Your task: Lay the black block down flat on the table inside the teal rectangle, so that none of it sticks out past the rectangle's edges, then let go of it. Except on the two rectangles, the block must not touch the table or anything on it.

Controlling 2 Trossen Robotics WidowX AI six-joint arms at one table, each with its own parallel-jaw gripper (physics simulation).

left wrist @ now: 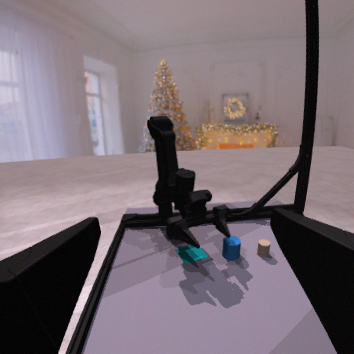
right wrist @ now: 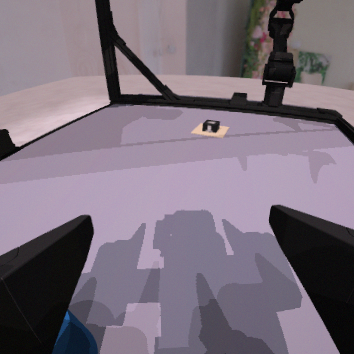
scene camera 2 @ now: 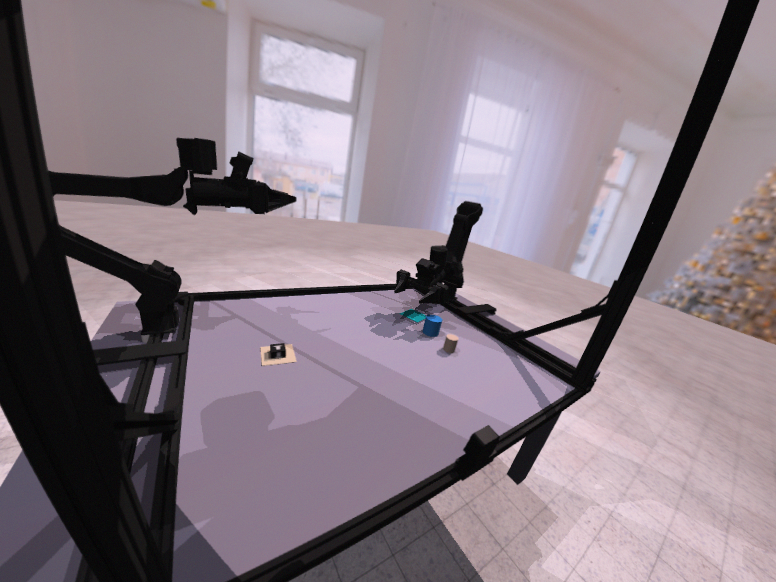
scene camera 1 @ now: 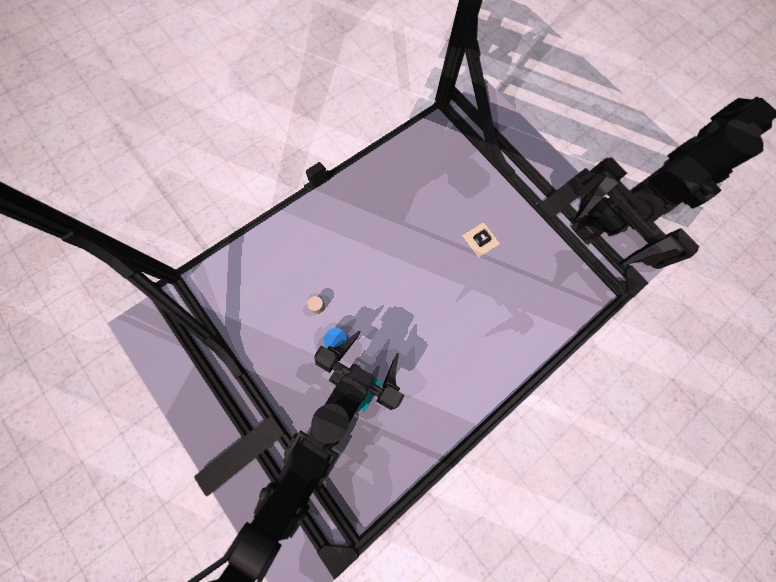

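Where they show: left gripper, fingertip midpoint: (left wrist: 185, 221) (scene camera 2: 292, 197) (scene camera 1: 598, 241); right gripper, fingertip midpoint: (left wrist: 214, 241) (right wrist: 182, 218) (scene camera 2: 406, 296) (scene camera 1: 378, 342); left arm's base, origin of the base link: (right wrist: 271, 104) (scene camera 2: 160, 327) (scene camera 1: 586, 229); right arm's base, origin of the base link: (left wrist: 165, 214).
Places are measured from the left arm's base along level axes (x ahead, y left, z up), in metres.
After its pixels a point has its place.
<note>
The black block (scene camera 1: 482, 237) {x 0.247, y -0.147, z 0.000 m} (scene camera 2: 277, 350) {x 0.241, y -0.158, z 0.000 m} (right wrist: 211, 125) {x 0.260, y -0.142, z -0.003 m} is small, with a pale patch or gap in it, and rests on the cream rectangle (scene camera 1: 471, 238) (scene camera 2: 289, 359) {x 0.264, y -0.174, z -0.018 m} (right wrist: 221, 133) {x 0.262, y -0.118, z -0.018 m}. The teal rectangle (scene camera 1: 366, 402) {x 0.725, y 0.002, z -0.018 m} (scene camera 2: 413, 316) {x 0.709, y -0.042, z -0.018 m} (left wrist: 187, 254) {x 0.710, y -0.022, z -0.018 m} lies across the table, partly hidden in scene camera 1 under the right gripper. My right gripper (scene camera 1: 377, 344) {x 0.627, y -0.087, z 0.080 m} (scene camera 2: 409, 295) {x 0.627, y -0.087, z 0.080 m} (left wrist: 214, 241) {x 0.627, y -0.087, z 0.080 m} (right wrist: 182, 218) {x 0.627, y -0.087, z 0.080 m} is open and empty, low over the table near the teal rectangle, well away from the block. My left gripper (scene camera 1: 581, 235) (scene camera 2: 294, 199) {x 0.291, y 0.000, z 0.323 m} is open and empty, raised above the table's edge.
A blue cylinder (scene camera 1: 334, 337) {x 0.698, y -0.157, z 0.032 m} (scene camera 2: 432, 325) {x 0.681, y -0.171, z 0.019 m} (left wrist: 231, 248) {x 0.673, y -0.146, z 0.021 m} (right wrist: 75, 337) {x 0.685, y -0.130, z 0.024 m} stands beside the teal rectangle, close to one right finger. A smaller peach cylinder (scene camera 1: 315, 303) {x 0.689, y -0.249, z 0.022 m} (scene camera 2: 450, 343) {x 0.676, y -0.260, z 0.011 m} (left wrist: 264, 248) {x 0.673, y -0.245, z 0.012 m} stands beyond it. A black frame with tall posts borders the table.
</note>
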